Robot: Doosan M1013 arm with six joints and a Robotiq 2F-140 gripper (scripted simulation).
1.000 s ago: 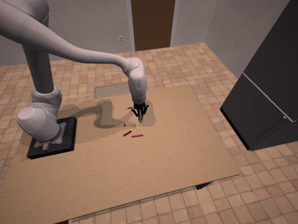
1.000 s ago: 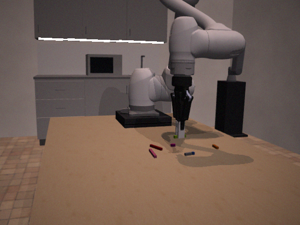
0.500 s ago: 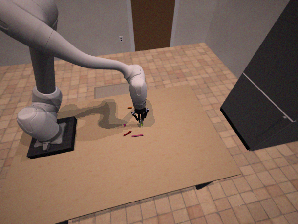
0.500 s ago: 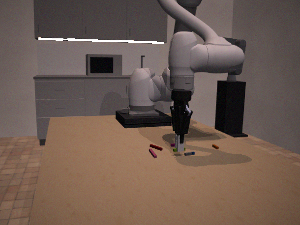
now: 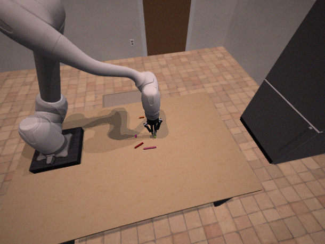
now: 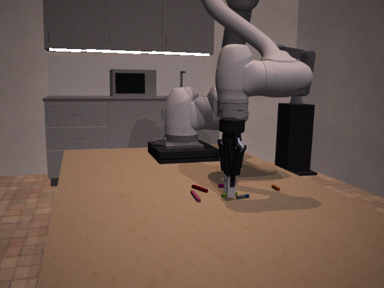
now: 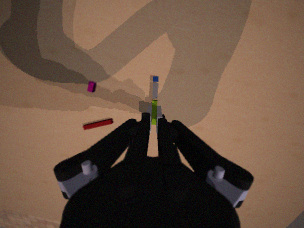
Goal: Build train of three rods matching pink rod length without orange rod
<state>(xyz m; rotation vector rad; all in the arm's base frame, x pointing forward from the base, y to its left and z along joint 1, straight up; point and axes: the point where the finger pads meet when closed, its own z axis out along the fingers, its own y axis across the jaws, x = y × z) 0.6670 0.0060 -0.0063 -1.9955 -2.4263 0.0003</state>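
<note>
Now: the lime rod 3 cm below my hand. The rest, counted from my hand: grey rod: 4 cm to the left, 4 cm below, 1 cm behind; then blue rod: 6 cm to the left, 4 cm below, 1 cm behind; then pink rod: 9 cm to the right, 4 cm below, 4 cm behind.
</note>
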